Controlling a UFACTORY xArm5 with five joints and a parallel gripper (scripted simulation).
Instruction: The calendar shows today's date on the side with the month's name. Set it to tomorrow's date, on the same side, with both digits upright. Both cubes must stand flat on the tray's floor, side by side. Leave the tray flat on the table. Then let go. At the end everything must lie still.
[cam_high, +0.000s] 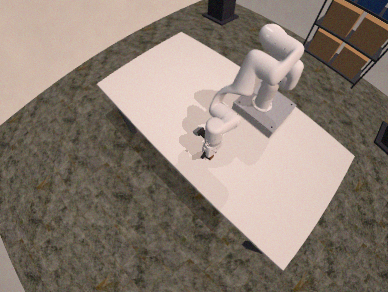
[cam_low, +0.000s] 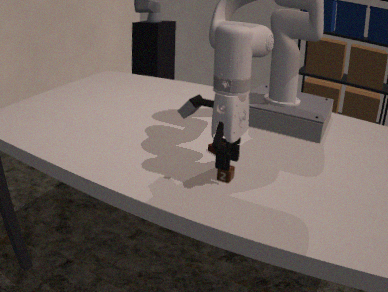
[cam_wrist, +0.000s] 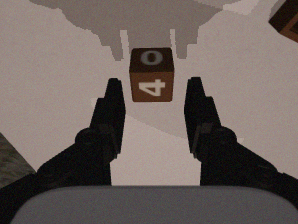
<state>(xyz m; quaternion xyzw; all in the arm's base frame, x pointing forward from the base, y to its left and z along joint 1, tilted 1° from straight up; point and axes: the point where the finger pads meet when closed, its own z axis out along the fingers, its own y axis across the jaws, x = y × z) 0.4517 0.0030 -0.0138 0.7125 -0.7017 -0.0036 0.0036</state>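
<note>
Now: the brown wooden cube 4 cm below my hand. Also, from my hand: tray: 11 cm behind, 6 cm to the right, 5 cm below.
</note>
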